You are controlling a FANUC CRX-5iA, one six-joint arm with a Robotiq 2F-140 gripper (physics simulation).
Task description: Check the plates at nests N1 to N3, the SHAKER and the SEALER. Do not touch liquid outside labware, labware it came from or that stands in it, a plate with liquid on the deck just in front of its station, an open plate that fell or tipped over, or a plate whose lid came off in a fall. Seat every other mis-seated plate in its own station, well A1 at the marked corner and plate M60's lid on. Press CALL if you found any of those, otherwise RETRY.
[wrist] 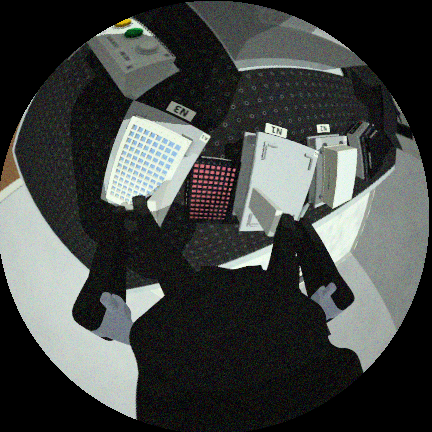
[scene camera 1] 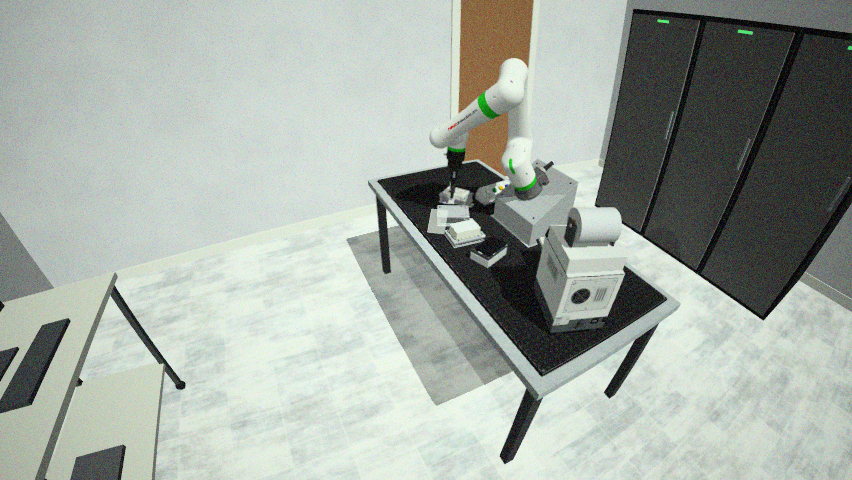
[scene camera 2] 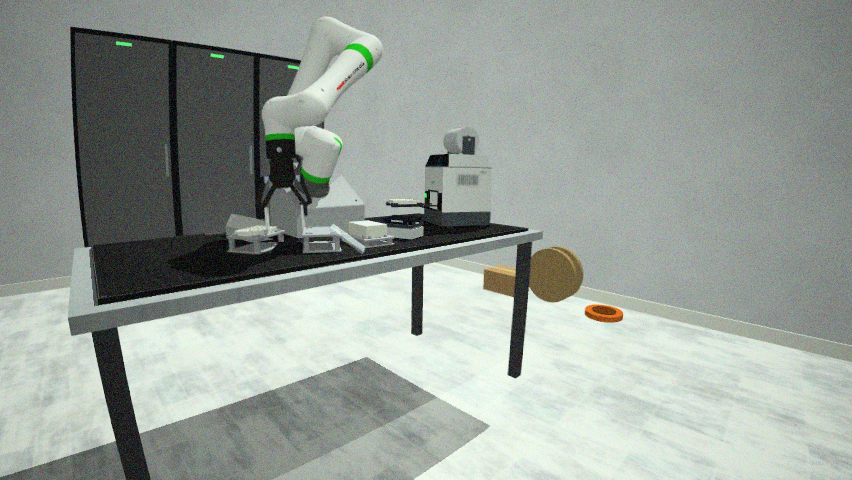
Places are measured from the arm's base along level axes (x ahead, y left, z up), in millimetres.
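Pixels of known places: gripper, fingertip midpoint: (wrist: 211,193) (scene camera 1: 451,198) (scene camera 2: 285,228); arm's base, origin of the base link: (scene camera 1: 528,189) (scene camera 2: 311,186).
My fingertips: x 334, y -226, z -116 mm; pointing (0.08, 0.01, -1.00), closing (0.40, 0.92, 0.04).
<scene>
Ahead of a thing's pixels: the offset from my fingertips to its top centre. "pt": to the spot under its first point.
My gripper (scene camera 1: 451,194) (scene camera 2: 286,225) (wrist: 211,193) is open, pointing down, with its fingertips on either side of a black plate with red wells {dx +27, dy -4, dz -49 mm} (wrist: 212,187). That plate lies between nests N3 and N1. A white plate with blue wells {dx -63, dy -80, dz -3 mm} (wrist: 145,160) (scene camera 2: 250,230) is on nest N3 {pt dx -81, dy +7, dz -18 mm} (wrist: 197,131), off to its left side in the wrist view. Nest N1 {dx +34, dy +109, dz -7 mm} (wrist: 282,175) (scene camera 2: 321,232) shows a bare top with corner brackets. A thick pale plate {dx +42, dy +280, dz +2 mm} (wrist: 341,175) (scene camera 2: 367,228) (scene camera 1: 463,228) is on nest N2 {dx +42, dy +279, dz -30 mm} (wrist: 316,172). The dark SHAKER {dx -2, dy +459, dz +9 mm} (wrist: 361,150) (scene camera 2: 405,221) (scene camera 1: 490,250) stands beyond N2.
The white SEALER {dx -144, dy +868, dz +387 mm} (scene camera 1: 581,286) (scene camera 2: 459,184) stands at the far end; a pale plate {dx -219, dy +616, dz +54 mm} (scene camera 2: 401,202) is at its front. A light flat panel (scene camera 2: 348,238) leans between N1 and N2. The grey control box {pt dx -192, dy -42, dz +13 mm} (wrist: 127,70) has a green button (wrist: 133,32) and a yellow button (wrist: 123,23).
</scene>
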